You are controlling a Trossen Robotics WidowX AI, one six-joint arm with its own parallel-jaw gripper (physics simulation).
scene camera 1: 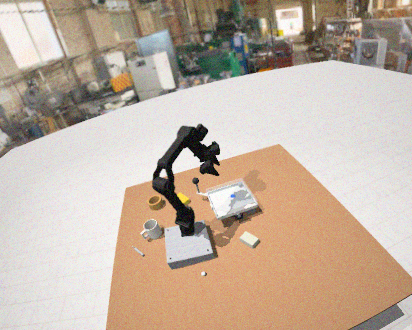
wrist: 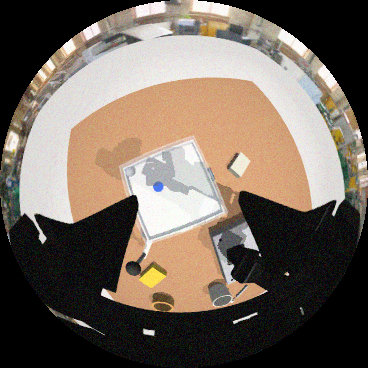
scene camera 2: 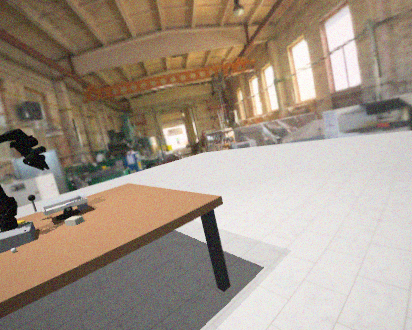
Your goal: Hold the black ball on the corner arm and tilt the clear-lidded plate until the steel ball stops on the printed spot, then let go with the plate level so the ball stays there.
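Note:
The clear-lidded plate (scene camera 1: pixel 219 206) (scene camera 2: pixel 64 204) (wrist: pixel 162 222) stands on a dark support, and its exact tilt is hard to tell. Its blue printed spot (scene camera 1: pixel 232 196) (wrist: pixel 158 186) shows through the lid. The steel ball (wrist: pixel 130 171) sits in the plate's far left corner in the wrist view, away from the spot. The black ball (scene camera 1: pixel 195 180) (scene camera 2: pixel 32 197) (wrist: pixel 133 268) stands upright on the corner arm (scene camera 1: pixel 202 193) (wrist: pixel 147 247). My gripper (scene camera 1: pixel 218 168) (wrist: pixel 189 198) is open and empty, high above the plate area and apart from the black ball. Its shadow falls across the plate.
A yellow block (scene camera 1: pixel 183 198) (wrist: pixel 153 276) lies near the black ball. A brown bowl (scene camera 1: pixel 155 202) and a mug (scene camera 1: pixel 152 229) stand left of the arm in scene camera 1. A pale block (scene camera 1: pixel 249 239) (scene camera 2: pixel 74 220) (wrist: pixel 239 165) lies near the plate. A small white ball (scene camera 1: pixel 203 273) lies by the robot base (scene camera 1: pixel 190 252).

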